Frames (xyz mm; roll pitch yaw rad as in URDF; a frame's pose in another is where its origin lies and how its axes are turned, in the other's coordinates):
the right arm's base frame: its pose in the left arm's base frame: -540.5 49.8 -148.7 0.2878 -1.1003 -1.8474
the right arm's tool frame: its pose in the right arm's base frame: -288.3 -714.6 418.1 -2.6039 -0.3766 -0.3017
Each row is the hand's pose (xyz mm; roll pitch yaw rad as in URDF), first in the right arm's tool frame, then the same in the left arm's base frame.
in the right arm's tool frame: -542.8 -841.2 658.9 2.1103 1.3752 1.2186
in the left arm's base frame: -64.7 303.2 -416.2 0.5140 0.1155 2.1459
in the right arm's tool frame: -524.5 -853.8 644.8 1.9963 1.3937 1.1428
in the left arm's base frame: -66.5 320.1 -396.1 0.4724 0.1017 2.1272
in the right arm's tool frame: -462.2 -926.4 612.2 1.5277 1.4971 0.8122
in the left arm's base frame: -42.3 374.6 -314.5 0.3223 0.0822 2.0185
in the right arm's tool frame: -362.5 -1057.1 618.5 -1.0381 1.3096 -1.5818
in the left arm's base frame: 30.1 413.2 -171.9 0.1299 0.0072 1.7079
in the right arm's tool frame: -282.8 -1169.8 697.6 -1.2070 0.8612 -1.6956
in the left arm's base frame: 122.1 378.8 -46.8 0.0837 -0.0940 1.2679
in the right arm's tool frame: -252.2 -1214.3 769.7 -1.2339 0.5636 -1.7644
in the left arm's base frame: 173.8 327.5 6.3 0.1340 -0.1145 0.9649
